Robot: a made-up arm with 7 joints.
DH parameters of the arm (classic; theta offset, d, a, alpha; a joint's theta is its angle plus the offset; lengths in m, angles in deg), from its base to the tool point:
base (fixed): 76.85 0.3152 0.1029 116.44
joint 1: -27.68 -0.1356 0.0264 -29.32
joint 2: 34.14 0 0.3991 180
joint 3: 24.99 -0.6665 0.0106 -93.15
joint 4: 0 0.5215 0.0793 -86.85
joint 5: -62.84 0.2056 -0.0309 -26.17
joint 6: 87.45 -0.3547 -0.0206 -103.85
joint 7: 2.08 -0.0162 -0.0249 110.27
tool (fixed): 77.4 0.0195 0 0
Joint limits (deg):
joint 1: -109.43..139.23
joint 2: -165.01..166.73
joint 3: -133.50..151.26
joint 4: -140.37..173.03
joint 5: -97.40..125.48
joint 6: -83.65..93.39
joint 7: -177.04..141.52
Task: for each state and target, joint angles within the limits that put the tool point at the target. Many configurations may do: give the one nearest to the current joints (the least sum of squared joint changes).
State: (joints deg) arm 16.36 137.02 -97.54 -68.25 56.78 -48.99 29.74
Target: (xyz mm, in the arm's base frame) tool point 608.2 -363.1 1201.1
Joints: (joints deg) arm -3.05 143.01 -76.59 -66.56 47.68 -51.67 32.18
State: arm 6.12 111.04 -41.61 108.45 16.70 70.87 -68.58
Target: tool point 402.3 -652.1 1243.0
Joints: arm 37.86 103.49 -71.49 106.07 31.06 62.82 -69.47
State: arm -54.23 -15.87 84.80 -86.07 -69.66 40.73 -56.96
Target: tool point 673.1 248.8 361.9
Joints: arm -23.09 -7.02 63.08 -87.88 -55.19 43.82 -55.75
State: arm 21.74 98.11 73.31 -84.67 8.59 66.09 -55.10
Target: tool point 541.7 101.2 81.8
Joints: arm 7.74 103.76 70.87 -66.88 34.13 69.23 -56.10
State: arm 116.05 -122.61 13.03 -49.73 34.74 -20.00 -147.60
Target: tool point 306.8 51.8 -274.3
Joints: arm 130.69 -83.81 12.37 -38.68 34.34 -15.62 -152.42
